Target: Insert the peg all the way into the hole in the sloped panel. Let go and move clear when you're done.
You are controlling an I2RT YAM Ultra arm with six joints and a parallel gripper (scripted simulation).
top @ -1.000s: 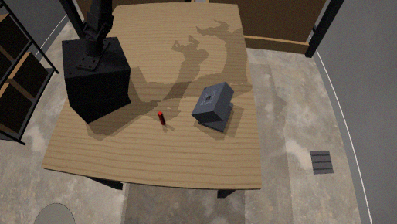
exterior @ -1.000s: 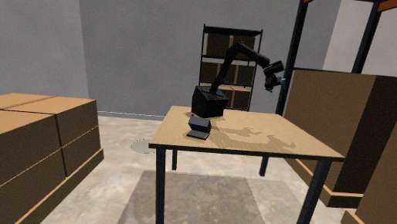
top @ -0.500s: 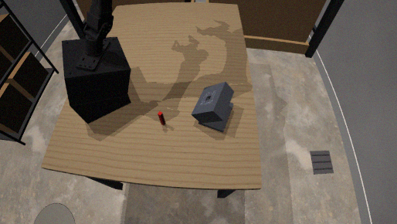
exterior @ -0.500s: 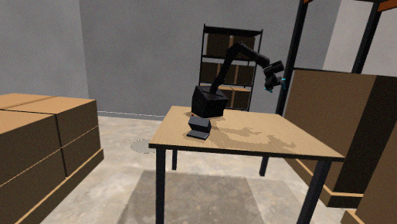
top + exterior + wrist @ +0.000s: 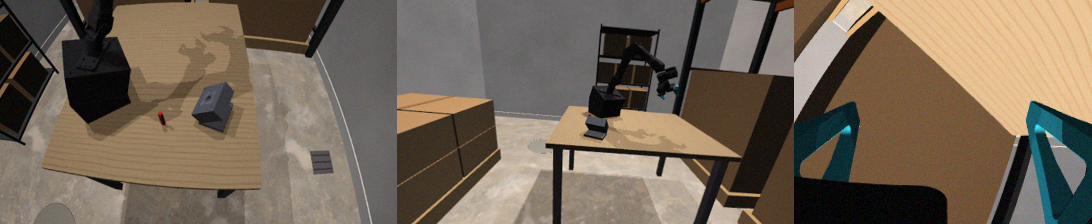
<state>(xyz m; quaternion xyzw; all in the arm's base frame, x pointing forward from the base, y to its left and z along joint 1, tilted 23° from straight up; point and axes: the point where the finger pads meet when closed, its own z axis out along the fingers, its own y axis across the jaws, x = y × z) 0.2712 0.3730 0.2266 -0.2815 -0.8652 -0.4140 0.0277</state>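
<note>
Right now my hand is 6 cm past the red peg, 58 cm to the left of it and 23 cm above it.
</note>
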